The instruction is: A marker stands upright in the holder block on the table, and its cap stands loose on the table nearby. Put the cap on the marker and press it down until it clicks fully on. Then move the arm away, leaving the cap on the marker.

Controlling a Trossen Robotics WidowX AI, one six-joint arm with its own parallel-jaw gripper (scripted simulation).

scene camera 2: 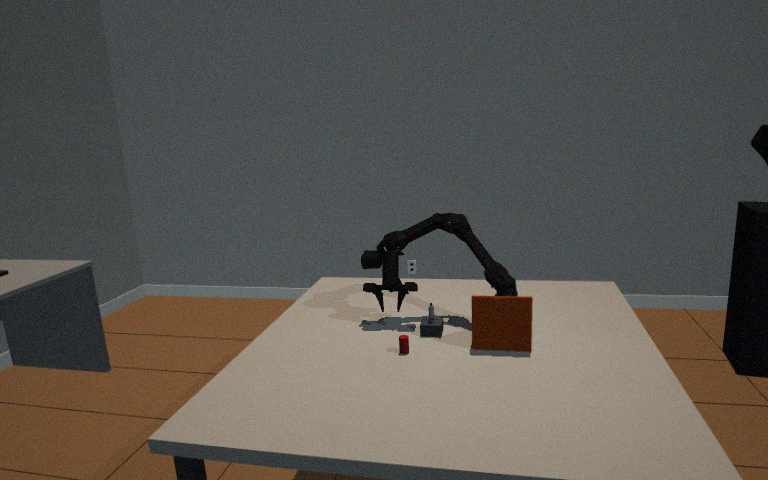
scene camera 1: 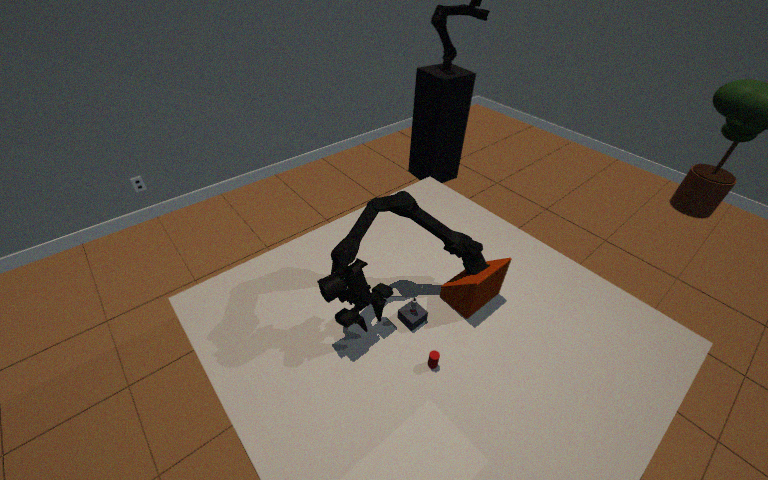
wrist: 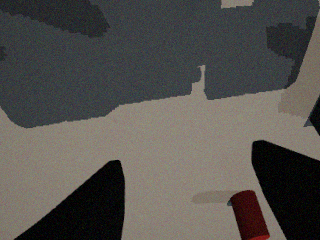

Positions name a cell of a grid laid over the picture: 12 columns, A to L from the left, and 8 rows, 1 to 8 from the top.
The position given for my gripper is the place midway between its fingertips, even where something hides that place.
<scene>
my gripper: scene camera 2 G6; scene camera 1 F6; wrist H6
</scene>
